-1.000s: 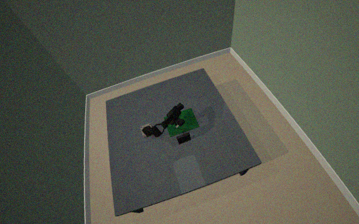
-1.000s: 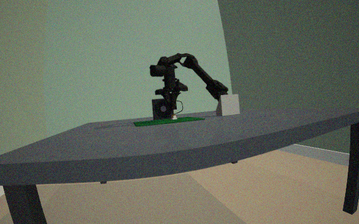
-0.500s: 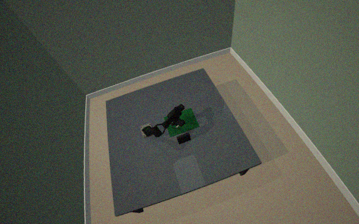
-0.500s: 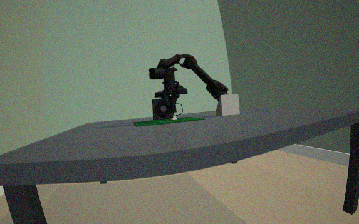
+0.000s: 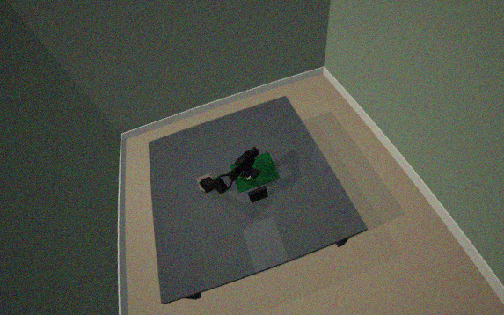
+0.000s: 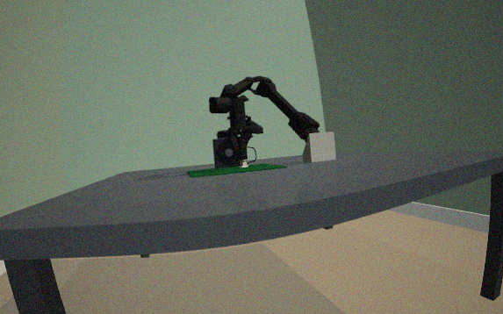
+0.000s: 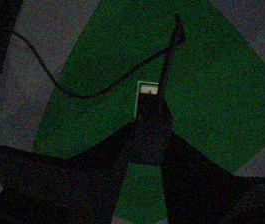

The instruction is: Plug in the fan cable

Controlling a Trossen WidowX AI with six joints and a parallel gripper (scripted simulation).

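My gripper tip is 4 cm above the white fan header and 1 cm past it. Round my gripper tip: green board 6 cm below, 4 cm ahead, 3 cm to the left; black fan 17 cm to the right, 2 cm above; black plug 1 cm behind, 1 cm above.
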